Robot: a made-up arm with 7 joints.
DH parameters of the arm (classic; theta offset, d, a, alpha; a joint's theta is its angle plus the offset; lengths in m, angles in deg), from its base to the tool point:
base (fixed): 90 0.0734 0 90
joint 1: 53.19 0 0.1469 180
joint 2: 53.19 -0.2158 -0.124 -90
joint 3: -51.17 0 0.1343 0
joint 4: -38.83 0.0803 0.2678 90
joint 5: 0 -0.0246 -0.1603 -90
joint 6: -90 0.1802 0.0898 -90
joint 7: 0 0.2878 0.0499 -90
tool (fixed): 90 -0.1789 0 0
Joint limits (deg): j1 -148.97..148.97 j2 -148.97..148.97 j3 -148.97..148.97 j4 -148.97..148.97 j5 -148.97..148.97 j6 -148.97..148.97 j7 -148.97..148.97
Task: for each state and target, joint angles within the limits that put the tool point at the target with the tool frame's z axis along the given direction. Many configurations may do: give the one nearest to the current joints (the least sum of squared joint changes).
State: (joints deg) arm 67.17 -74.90 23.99 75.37 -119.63 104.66 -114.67
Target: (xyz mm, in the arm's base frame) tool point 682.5 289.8 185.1 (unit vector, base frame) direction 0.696 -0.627 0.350
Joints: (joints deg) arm 46.52 -47.10 55.13 91.33 -96.35 96.72 -148.97
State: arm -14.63 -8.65 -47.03 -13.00 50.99 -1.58 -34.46
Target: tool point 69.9 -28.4 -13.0 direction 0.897 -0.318 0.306
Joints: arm -29.24 -5.79 -45.23 -50.49 92.10 -11.45 -60.33
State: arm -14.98 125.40 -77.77 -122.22 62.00 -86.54 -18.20
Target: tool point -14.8 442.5 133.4 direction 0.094 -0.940 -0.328
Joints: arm 20.49 147.72 -133.01 -129.07 105.76 -94.01 17.65
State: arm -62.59 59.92 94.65 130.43 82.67 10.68 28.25
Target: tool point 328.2 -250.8 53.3 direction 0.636 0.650 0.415
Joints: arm -56.37 48.26 60.59 126.27 62.00 15.49 30.28
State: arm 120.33 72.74 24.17 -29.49 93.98 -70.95 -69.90
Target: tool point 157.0 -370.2 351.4 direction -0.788 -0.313 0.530
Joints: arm 86.80 93.46 14.09 -31.87 124.09 -82.71 -63.84
